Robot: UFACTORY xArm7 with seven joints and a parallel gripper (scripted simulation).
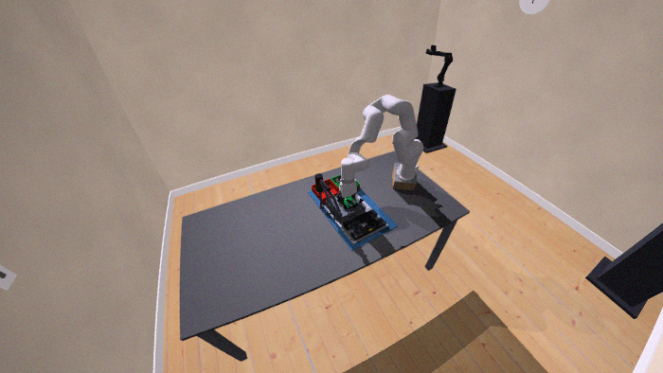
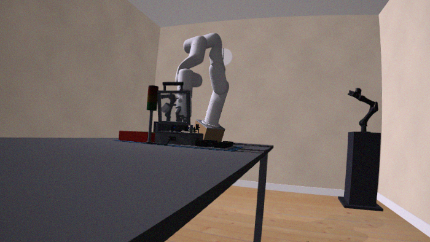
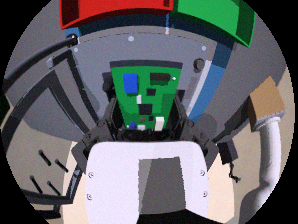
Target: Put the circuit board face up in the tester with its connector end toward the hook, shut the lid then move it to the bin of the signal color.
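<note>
Right now the green circuit board is right at my hand. The rest, counted from my hand: red bin: 7 cm ahead, 19 cm to the right, 7 cm below; then tester plate: 1 cm to the left, 1 cm below; then clear lid: 12 cm ahead, 1 cm to the left, 10 cm above.
</note>
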